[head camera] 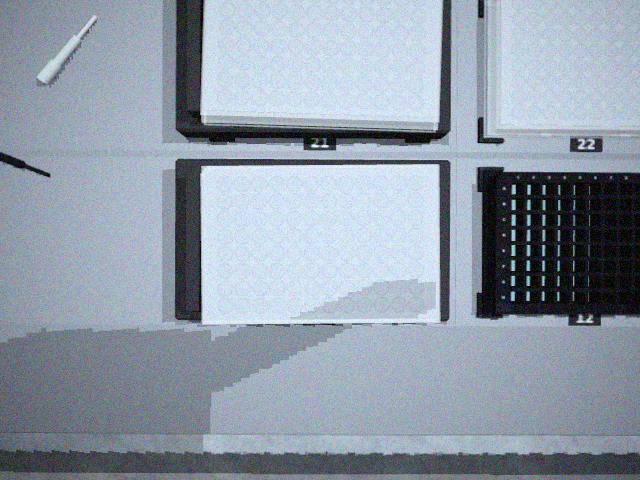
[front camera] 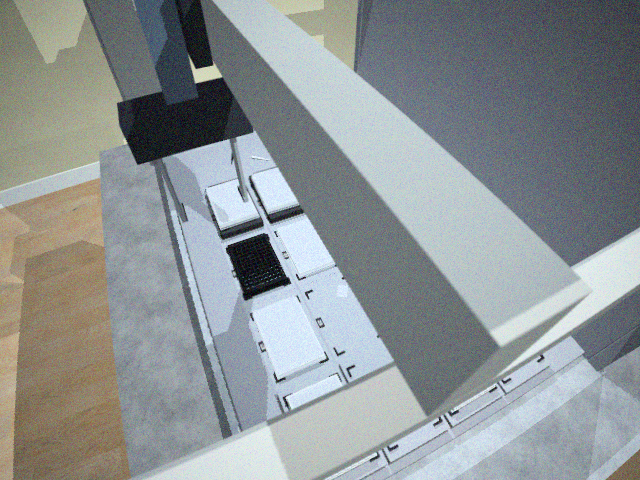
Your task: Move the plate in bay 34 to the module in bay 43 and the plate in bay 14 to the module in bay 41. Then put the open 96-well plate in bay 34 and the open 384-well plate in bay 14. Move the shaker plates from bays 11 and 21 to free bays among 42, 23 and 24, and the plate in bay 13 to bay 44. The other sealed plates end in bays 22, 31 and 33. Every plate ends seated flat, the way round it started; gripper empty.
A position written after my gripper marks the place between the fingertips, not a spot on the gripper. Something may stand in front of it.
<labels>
my gripper: front camera 213,205; not seen in the head camera view (out of frame)
black open 96-well plate: head camera; front camera
same spot on black open 96-well plate: [head camera: 552,242] = [front camera: 251,250]
</labels>
